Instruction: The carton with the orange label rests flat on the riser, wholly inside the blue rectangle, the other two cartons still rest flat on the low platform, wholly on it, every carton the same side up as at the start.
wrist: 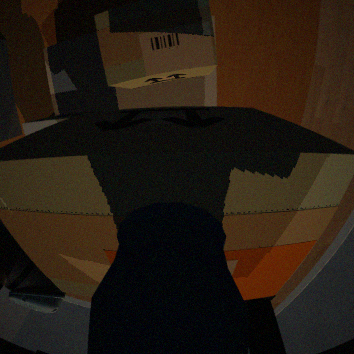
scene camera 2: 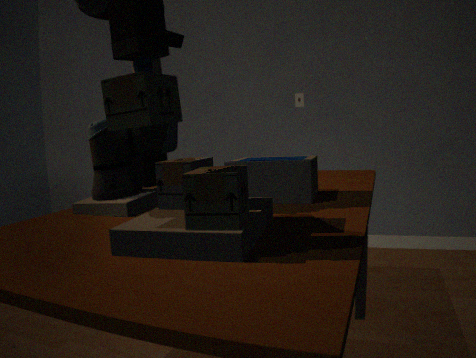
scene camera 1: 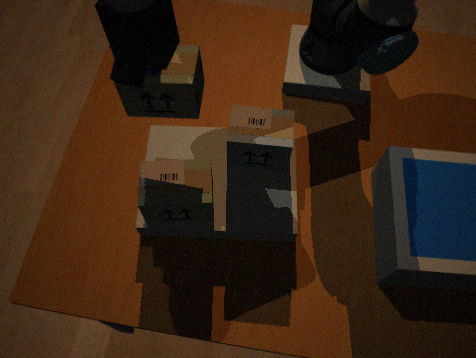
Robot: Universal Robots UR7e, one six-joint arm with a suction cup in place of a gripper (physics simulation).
In view: my suction cup (wrist: 169,279), a low platform (scene camera 1: 253,204) and a riser (scene camera 1: 416,193).
The riser is seen too in scene camera 2 (scene camera 2: 287,179).
